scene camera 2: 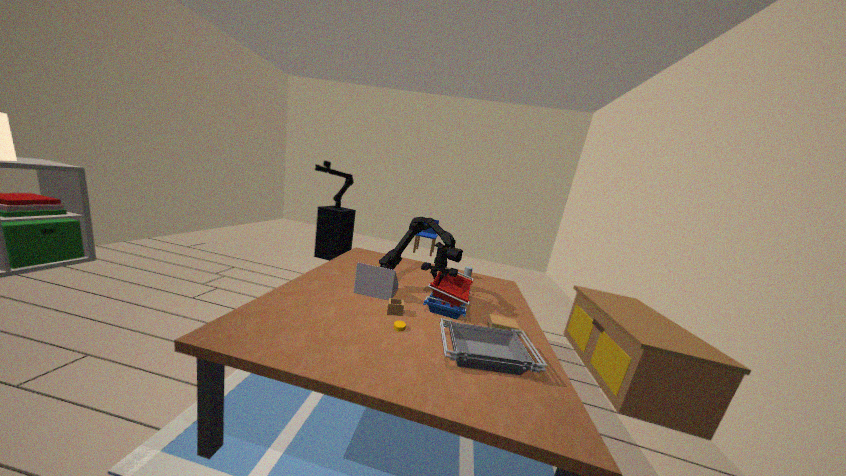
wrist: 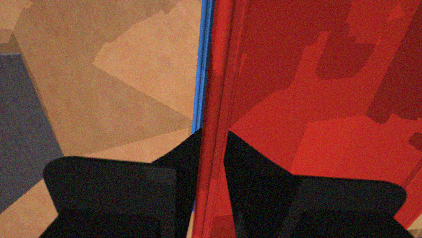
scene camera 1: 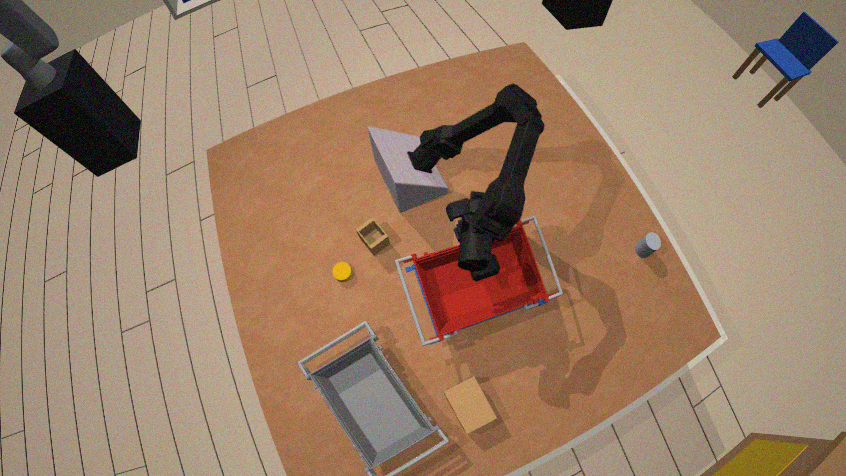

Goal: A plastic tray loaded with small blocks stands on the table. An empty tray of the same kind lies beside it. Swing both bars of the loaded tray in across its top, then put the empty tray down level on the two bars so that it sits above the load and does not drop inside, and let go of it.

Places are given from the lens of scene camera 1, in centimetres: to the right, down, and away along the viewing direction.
red tray (scene camera 1: 455, 300): 8, 15, 92
tan block (scene camera 1: 470, 405): 11, 39, 84
